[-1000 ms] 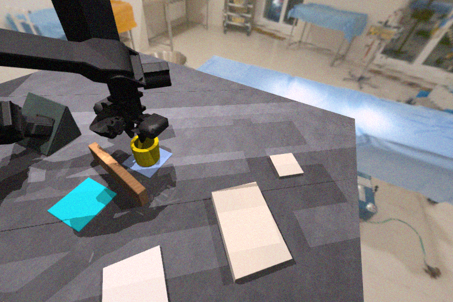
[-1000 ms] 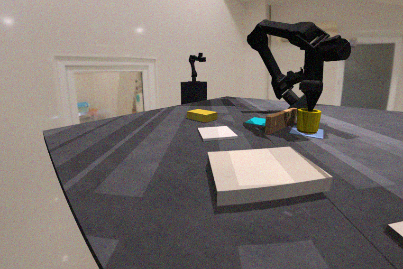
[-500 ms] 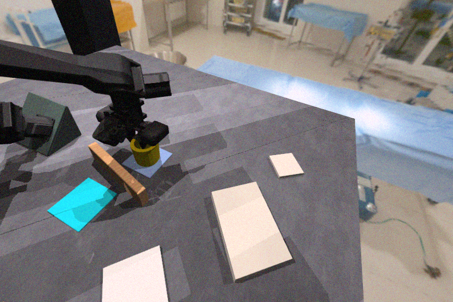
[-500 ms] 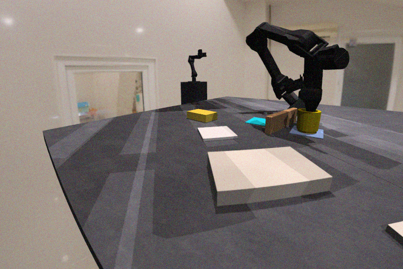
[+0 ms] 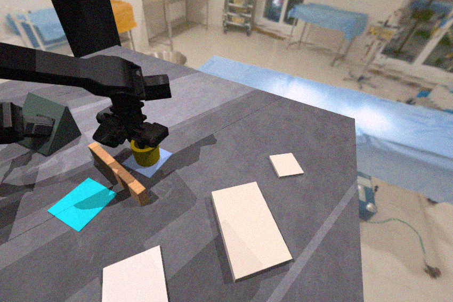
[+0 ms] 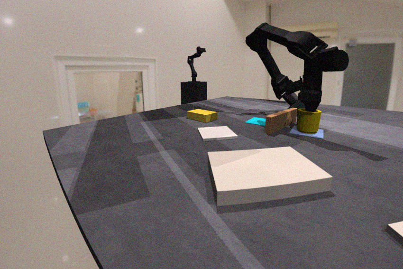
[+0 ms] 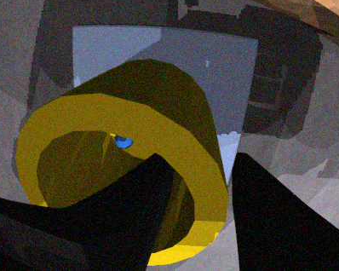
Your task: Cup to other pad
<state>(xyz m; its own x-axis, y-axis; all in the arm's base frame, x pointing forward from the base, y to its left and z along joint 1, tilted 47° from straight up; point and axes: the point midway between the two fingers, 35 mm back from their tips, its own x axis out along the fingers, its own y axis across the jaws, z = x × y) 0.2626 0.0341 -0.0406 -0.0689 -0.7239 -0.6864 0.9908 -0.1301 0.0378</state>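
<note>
Right now the yellow cup is 3 cm ahead of my gripper tip. Round my gripper tip: wooden block 8 cm to the right, 2 cm below; then light blue pad 4 cm below, 3 cm ahead; then cream slab 34 cm ahead, 8 cm to the right, 2 cm below.
</note>
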